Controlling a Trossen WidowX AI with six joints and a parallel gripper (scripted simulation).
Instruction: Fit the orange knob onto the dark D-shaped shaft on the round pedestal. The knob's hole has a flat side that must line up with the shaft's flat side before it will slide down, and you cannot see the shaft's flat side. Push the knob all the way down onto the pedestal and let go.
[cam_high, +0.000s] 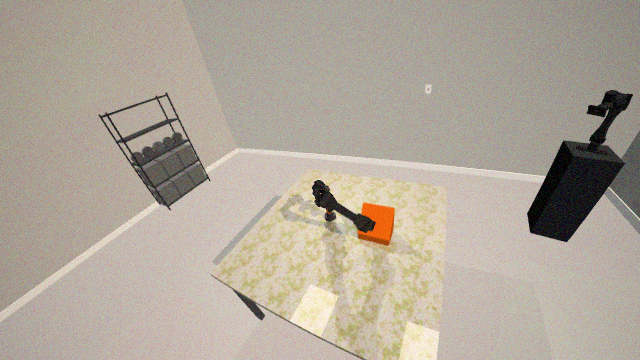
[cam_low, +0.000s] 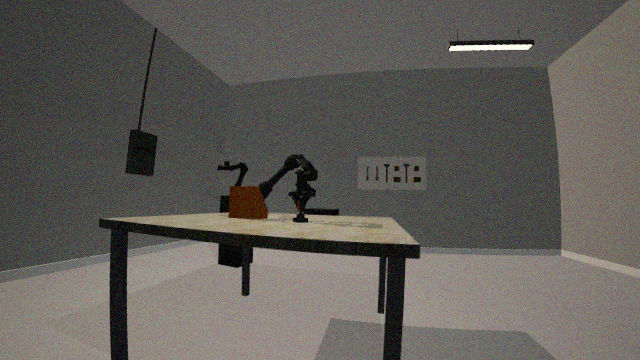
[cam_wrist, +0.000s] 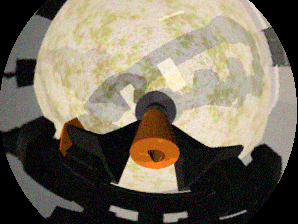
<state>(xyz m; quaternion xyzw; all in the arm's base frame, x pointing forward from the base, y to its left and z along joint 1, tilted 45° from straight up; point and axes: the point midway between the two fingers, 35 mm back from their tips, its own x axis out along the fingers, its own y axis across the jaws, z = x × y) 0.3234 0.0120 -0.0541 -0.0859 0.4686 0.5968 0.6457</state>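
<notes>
My gripper tip is now 40 mm above the dark pedestal. Also, from my gripper tip: orange knob: 20 mm above.
</notes>
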